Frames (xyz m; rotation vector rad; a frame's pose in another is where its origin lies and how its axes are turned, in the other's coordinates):
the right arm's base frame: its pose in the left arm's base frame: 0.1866 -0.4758 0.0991 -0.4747 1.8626 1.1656
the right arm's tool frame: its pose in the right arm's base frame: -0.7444 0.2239 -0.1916 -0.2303 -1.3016 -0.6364
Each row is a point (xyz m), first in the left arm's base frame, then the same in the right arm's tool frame.
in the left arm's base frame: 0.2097 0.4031 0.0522
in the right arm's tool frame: 0.9744 0.8044 -0.3717
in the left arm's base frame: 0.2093 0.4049 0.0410
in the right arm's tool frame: 0.9804 0.8066 -0.3811
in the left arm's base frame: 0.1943 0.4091 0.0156
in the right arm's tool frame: 0.9859 0.8224 -0.4057
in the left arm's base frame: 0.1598 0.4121 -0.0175
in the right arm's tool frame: 0.9825 0.8532 -0.4423
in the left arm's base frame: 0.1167 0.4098 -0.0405
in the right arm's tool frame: 0.9661 0.8866 -0.4740
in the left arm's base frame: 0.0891 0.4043 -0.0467
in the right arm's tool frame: 0.9491 0.9050 -0.4882
